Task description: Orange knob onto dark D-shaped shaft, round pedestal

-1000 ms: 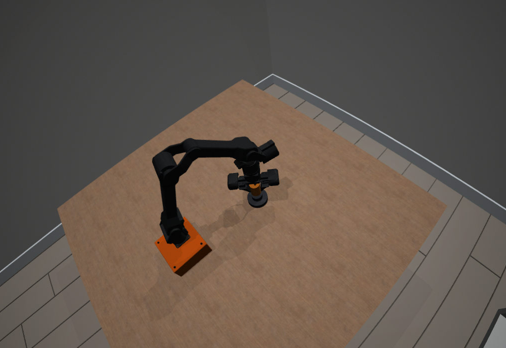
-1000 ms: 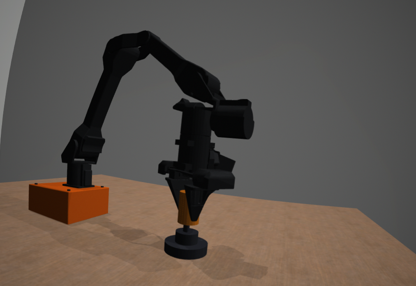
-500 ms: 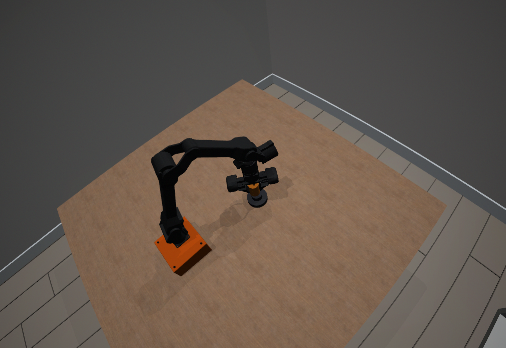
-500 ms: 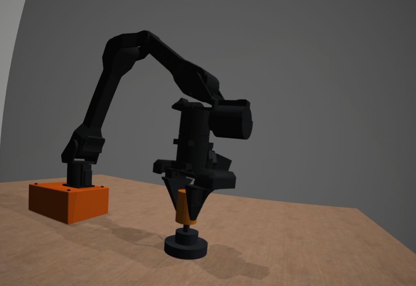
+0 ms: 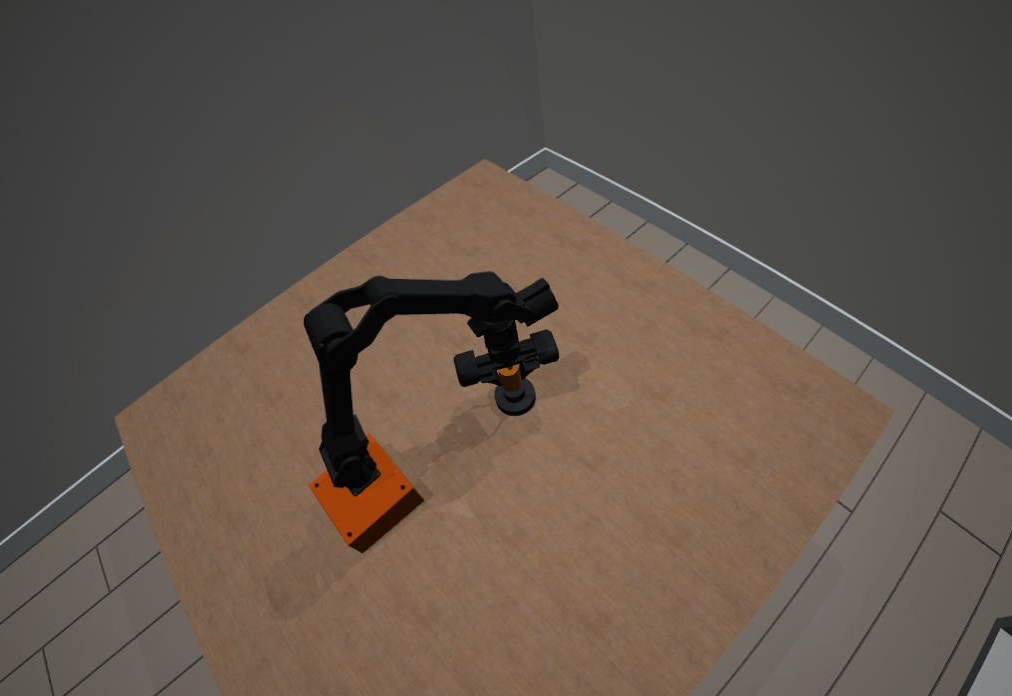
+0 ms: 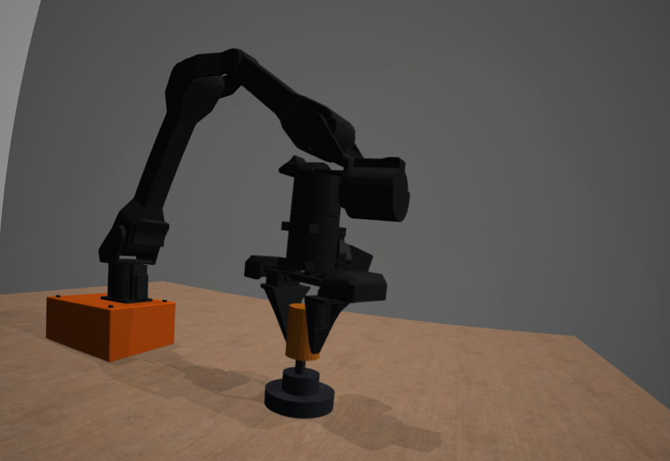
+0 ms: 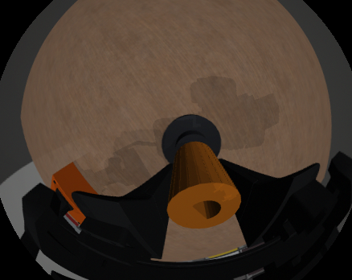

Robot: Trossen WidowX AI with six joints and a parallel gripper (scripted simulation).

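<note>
The orange knob lies 20 mm above my gripper tip. The rest, counted from my gripper tip: pedestal: 40 mm below.
</note>
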